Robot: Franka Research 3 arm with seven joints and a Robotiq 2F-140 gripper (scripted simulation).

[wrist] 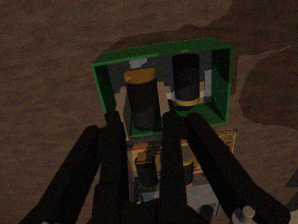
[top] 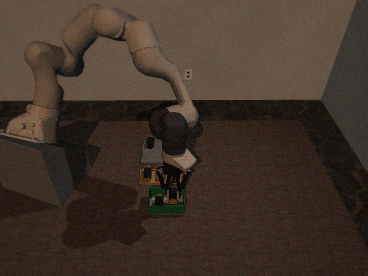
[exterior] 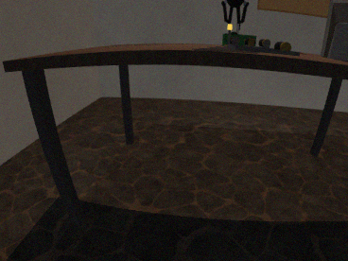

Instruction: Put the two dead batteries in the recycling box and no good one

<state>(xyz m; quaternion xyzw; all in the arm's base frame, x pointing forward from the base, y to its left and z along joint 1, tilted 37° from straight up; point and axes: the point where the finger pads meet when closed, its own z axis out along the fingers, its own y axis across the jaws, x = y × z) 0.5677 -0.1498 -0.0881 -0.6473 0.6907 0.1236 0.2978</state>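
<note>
The green recycling box lies 6 cm below my hand and 3 cm behind it. Also, from my hand: grey tray 33 cm to the left, 8 cm below, 6 cm behind; yellow bulb 20 cm to the left, 4 cm ahead.
</note>
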